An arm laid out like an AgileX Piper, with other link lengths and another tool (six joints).
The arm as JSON. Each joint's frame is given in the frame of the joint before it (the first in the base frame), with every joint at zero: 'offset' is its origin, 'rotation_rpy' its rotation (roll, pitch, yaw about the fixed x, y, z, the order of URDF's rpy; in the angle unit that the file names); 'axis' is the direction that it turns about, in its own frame. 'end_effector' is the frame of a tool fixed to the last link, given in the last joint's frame.
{
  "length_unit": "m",
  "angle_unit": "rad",
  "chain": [
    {
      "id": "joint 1",
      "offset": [
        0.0,
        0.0,
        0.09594
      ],
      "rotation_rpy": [
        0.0,
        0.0,
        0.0
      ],
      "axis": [
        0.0,
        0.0,
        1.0
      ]
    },
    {
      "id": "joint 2",
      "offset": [
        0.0,
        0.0,
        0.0
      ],
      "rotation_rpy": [
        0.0,
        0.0,
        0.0
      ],
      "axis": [
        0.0,
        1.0,
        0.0
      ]
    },
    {
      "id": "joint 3",
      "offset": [
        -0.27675,
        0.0,
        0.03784
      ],
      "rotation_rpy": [
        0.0,
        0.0,
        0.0
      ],
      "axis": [
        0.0,
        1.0,
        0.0
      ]
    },
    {
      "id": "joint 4",
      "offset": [
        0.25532,
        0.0,
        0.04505
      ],
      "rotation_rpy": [
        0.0,
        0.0,
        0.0
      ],
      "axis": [
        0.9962,
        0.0,
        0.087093
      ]
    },
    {
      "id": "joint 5",
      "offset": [
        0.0,
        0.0,
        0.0
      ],
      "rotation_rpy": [
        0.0,
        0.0,
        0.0
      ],
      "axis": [
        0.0,
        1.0,
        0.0
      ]
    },
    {
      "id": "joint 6",
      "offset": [
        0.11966,
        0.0,
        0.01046
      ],
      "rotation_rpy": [
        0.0,
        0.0,
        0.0
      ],
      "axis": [
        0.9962,
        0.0,
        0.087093
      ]
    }
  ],
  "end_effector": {
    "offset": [
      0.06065,
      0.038,
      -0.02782
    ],
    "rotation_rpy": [
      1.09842,
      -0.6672,
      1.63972
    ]
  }
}
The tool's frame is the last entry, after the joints.
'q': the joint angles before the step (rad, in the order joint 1, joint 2, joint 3, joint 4, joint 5, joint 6). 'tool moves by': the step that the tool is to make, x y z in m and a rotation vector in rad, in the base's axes. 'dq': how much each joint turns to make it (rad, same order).
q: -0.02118, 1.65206, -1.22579, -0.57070, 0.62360, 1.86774
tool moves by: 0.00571, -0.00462, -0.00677, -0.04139, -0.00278, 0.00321
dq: 0.00000, 0.02597, 0.00000, -0.07696, -0.01786, 0.04536
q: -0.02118, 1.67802, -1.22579, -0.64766, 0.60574, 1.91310
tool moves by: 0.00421, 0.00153, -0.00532, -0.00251, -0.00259, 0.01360
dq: 0.00001, 0.01804, 0.00001, -0.01207, -0.02357, 0.00582
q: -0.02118, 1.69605, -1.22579, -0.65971, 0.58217, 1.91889
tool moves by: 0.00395, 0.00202, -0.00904, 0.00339, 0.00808, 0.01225
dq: 0.00001, 0.02429, 0.00000, -0.00175, -0.02043, 0.00000
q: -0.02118, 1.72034, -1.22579, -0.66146, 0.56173, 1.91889
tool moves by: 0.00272, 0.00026, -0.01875, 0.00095, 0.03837, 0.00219
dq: 0.00000, 0.04100, 0.00002, -0.00079, -0.00334, 0.00000
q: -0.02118, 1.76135, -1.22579, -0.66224, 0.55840, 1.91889
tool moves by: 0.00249, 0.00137, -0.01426, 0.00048, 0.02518, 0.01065
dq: 0.00002, 0.03254, -0.00001, -0.00002, -0.01163, -0.00563
